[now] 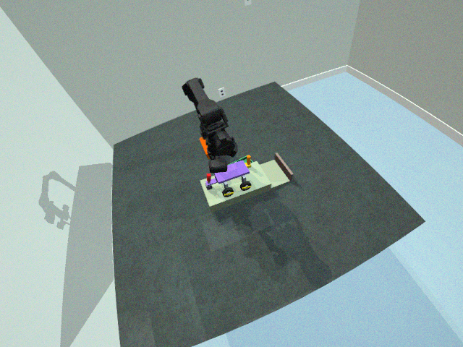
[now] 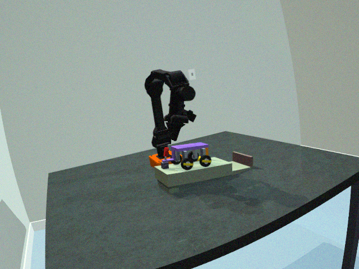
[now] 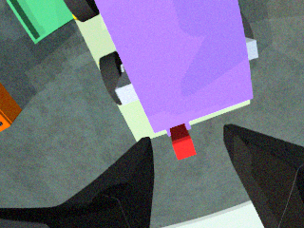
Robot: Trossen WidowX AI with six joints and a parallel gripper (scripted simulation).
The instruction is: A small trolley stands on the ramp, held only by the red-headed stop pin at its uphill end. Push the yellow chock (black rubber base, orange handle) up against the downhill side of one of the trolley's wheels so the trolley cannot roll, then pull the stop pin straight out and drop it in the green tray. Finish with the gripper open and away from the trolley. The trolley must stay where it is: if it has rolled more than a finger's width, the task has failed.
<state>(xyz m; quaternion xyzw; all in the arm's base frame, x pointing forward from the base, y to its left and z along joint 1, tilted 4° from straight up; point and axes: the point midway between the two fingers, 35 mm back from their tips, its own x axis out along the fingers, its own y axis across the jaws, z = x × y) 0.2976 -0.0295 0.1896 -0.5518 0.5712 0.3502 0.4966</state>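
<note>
Right now my gripper tip is 60 mm above the red-headed stop pin and 40 mm to the left of it. The rest, counted from my gripper tip: yellow chock 140 mm to the left, 100 mm below, 50 mm behind; purple trolley 80 mm below, 50 mm to the left, 10 mm ahead; pale green ramp 140 mm below, 60 mm to the left, 10 mm ahead.
</note>
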